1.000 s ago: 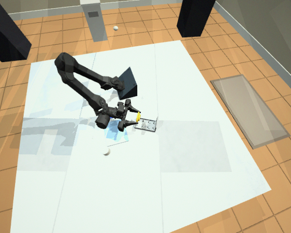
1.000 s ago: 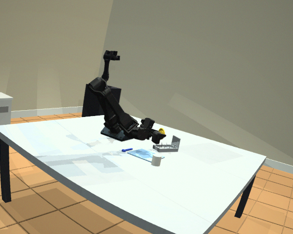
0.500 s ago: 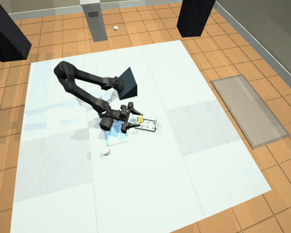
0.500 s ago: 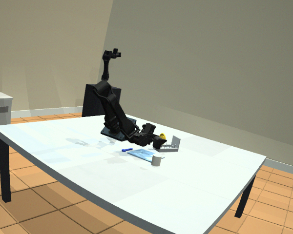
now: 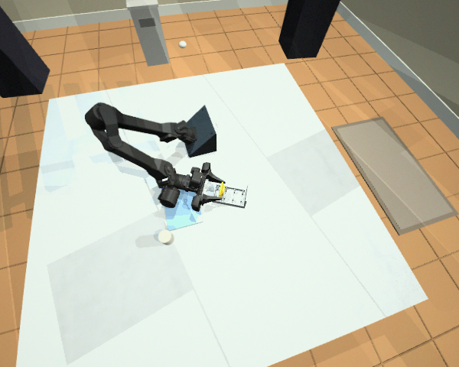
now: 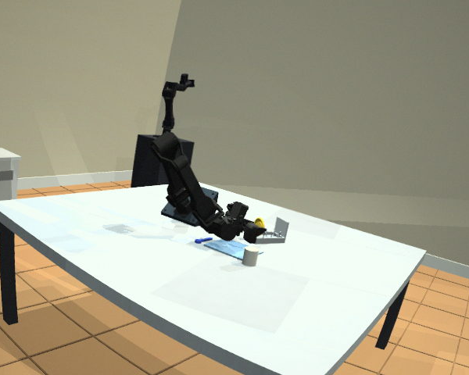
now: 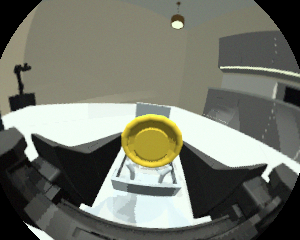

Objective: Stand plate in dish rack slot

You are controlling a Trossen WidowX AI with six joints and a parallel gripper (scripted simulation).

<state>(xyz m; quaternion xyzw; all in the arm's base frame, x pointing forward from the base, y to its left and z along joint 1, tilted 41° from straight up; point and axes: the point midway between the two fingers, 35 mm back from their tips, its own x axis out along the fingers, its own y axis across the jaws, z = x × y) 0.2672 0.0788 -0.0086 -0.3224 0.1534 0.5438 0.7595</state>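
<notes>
My gripper tip is now 1 cm to the left of the yellow plate. Round my gripper tip: blue utensil: 7 cm behind, 21 cm to the right, 5 cm below; then light blue mat: 3 cm ahead, 17 cm to the right, 5 cm below; then dish rack: 1 cm ahead, 2 cm to the left, 3 cm below.
</notes>
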